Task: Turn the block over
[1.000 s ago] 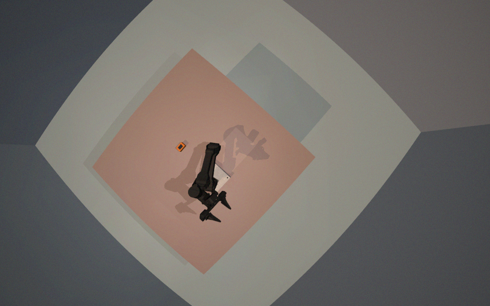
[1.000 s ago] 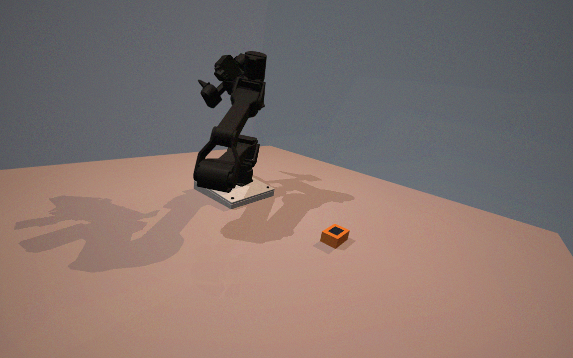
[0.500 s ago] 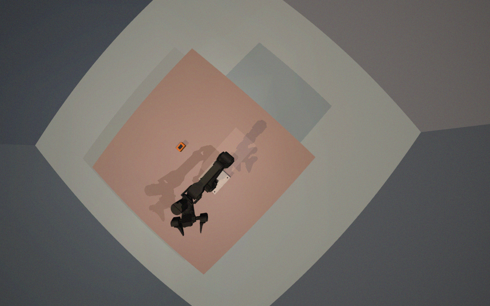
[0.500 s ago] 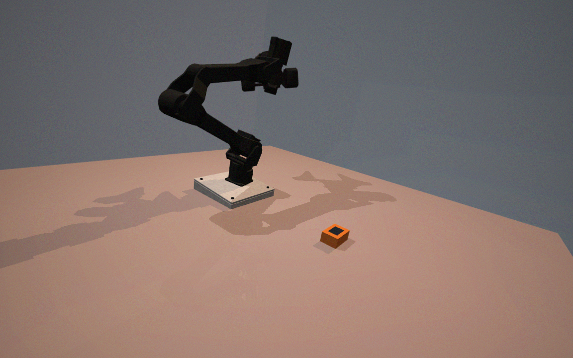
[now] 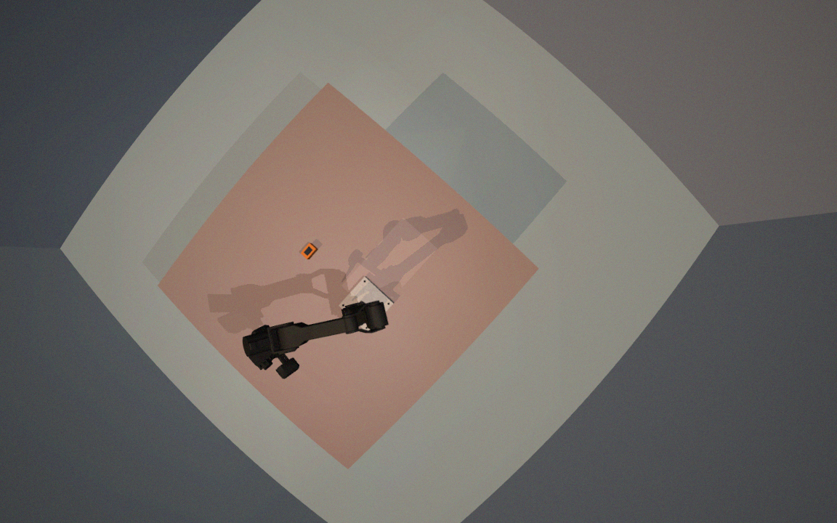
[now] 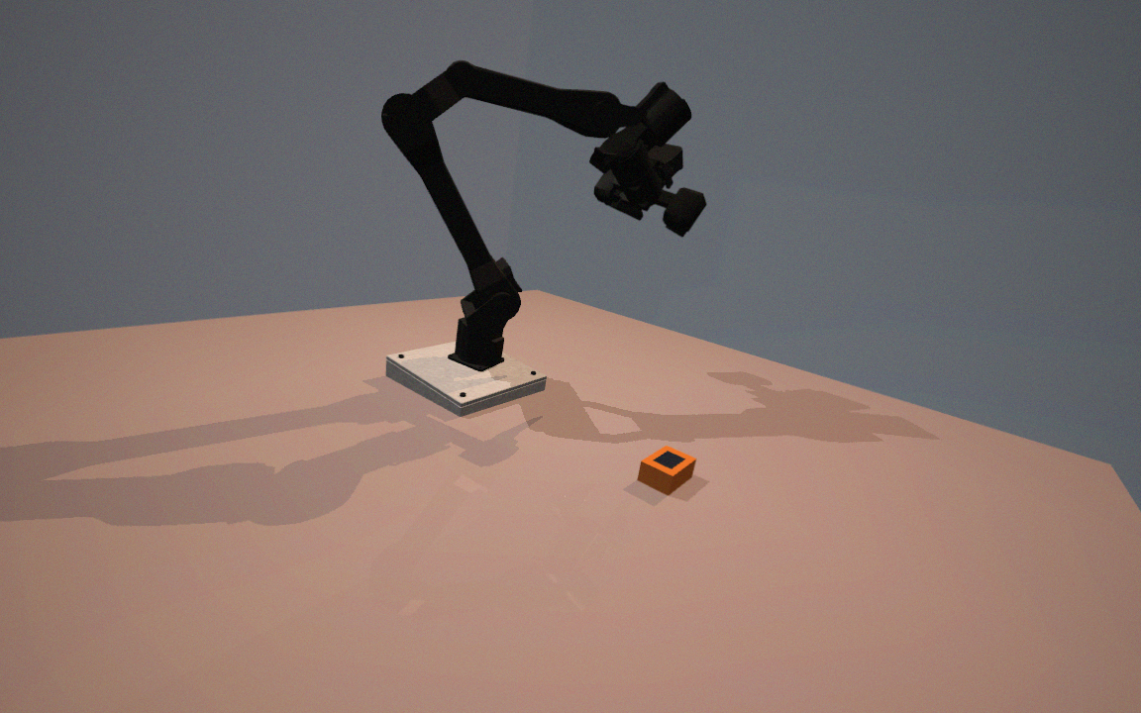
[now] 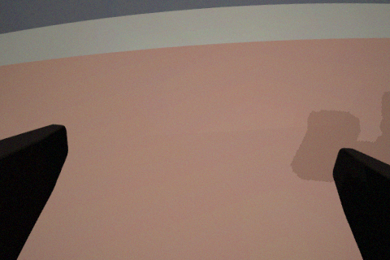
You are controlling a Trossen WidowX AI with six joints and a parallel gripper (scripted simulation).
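My gripper tip is now 360 mm to the left of the orange block, 240 mm above it and 170 mm short of it.
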